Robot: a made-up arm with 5 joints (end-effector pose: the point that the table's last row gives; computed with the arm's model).
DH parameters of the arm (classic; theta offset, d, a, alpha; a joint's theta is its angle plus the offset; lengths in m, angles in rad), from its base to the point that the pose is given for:
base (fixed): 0 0 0 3.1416
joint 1: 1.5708 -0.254 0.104 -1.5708
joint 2: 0 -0.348 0.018 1.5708
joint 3: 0 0.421 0.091 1.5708
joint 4: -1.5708 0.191 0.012 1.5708
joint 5: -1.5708 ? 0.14 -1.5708
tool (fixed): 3.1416 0.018 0 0
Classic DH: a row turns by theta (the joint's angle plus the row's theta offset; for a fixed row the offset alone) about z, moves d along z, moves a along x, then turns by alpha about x.
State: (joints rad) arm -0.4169 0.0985 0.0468 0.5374 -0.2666
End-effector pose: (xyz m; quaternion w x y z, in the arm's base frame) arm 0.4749 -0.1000 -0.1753 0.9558 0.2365 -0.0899 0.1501
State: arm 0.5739 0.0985 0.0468 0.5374 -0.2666
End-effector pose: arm 0.1766 -0.4520 -0.1753 0.9122 0.1653 -0.1916 -0.3223
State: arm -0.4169 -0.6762 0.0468 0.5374 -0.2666
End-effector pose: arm 0.3325 0.2215 -0.1785 0.8170 0.5720 0.0111 0.0717
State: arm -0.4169 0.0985 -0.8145 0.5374 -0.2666
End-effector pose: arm 0.5120 -0.0008 -0.1827 0.8134 0.2420 0.0549 0.5261
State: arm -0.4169 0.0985 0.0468 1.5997 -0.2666
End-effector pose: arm 0.4631 -0.0695 -0.1885 0.7285 0.6829 0.0273 0.0458
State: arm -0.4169 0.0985 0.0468 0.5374 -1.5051
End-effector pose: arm 0.5620 -0.0119 -0.2825 0.7261 0.2797 -0.6280 -0.0150
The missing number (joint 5, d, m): -0.034
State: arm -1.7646 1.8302 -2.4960 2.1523 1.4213
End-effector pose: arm 0.6109 0.4444 0.1443 0.0071 0.4795 -0.7715 0.4182
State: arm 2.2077 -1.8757 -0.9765 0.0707 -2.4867
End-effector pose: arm -0.0922 -0.6898 0.5568 0.6188 0.2963 0.7205 0.1005
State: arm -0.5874 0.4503 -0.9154 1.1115 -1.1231
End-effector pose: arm 0.4996 0.0184 -0.2237 0.8140 0.4505 -0.0607 0.3617
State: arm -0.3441 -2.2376 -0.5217 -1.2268 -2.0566
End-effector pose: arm 0.5285 0.4934 0.4528 0.2875 0.3494 -0.8075 -0.3784
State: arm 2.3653 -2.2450 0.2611 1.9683 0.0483
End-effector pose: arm -0.0201 -0.5068 0.4364 0.2920 -0.3290 0.7896 -0.4278
